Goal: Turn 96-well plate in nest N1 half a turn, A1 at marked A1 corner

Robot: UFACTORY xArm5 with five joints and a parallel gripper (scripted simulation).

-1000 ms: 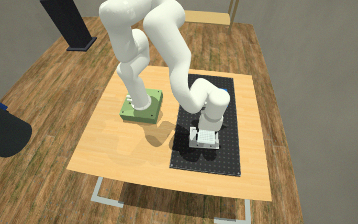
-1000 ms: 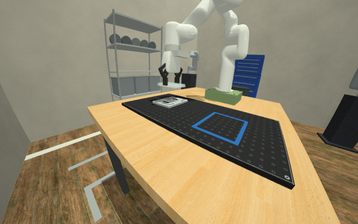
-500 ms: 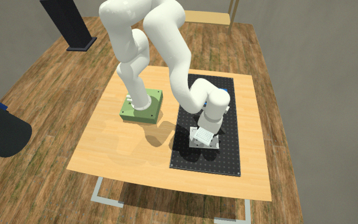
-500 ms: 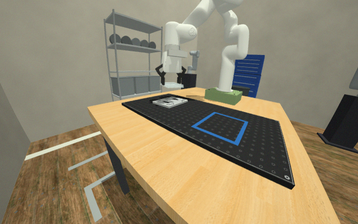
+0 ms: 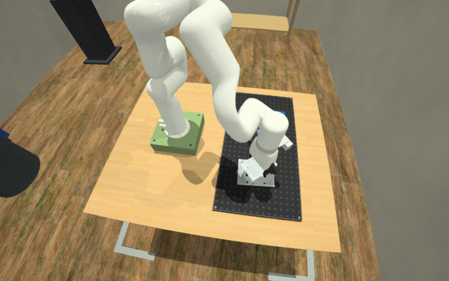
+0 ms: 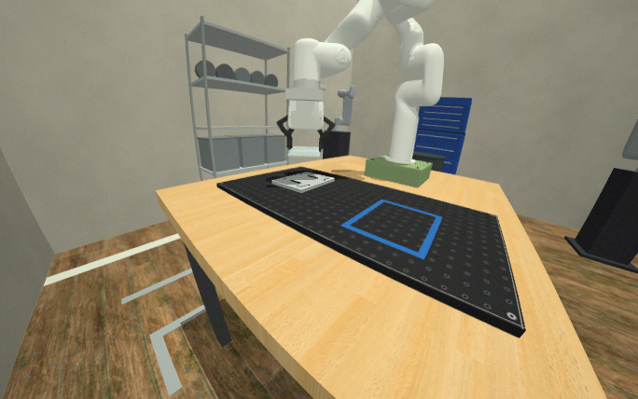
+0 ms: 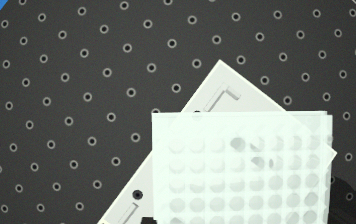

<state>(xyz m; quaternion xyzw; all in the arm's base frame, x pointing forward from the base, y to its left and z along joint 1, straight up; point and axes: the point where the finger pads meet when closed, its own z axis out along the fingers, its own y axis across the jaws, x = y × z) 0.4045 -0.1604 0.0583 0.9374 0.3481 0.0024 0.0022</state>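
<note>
Right now the white 96-well plate is 10 mm below my hand. The rest, counted from my hand: plate nest N1 (100 mm below).
</note>
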